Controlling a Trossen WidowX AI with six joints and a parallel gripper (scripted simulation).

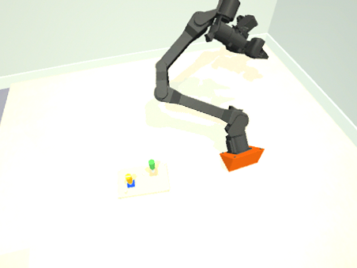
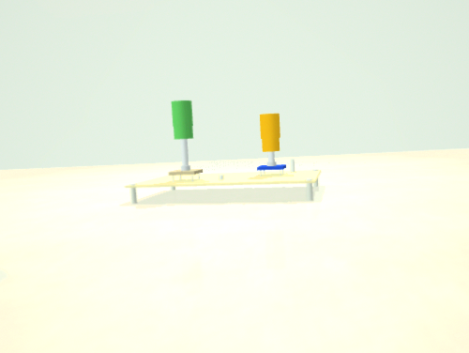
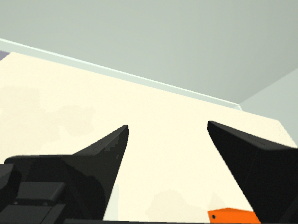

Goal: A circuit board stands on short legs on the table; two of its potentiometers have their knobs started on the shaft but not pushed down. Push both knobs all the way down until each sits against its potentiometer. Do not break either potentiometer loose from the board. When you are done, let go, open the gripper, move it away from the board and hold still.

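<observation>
The green knob is 49 cm ahead of my gripper tip, 16 cm to the left of it and 15 cm below it. Also, from my gripper tip: orange knob 56 cm ahead, 17 cm to the left, 16 cm below.
</observation>
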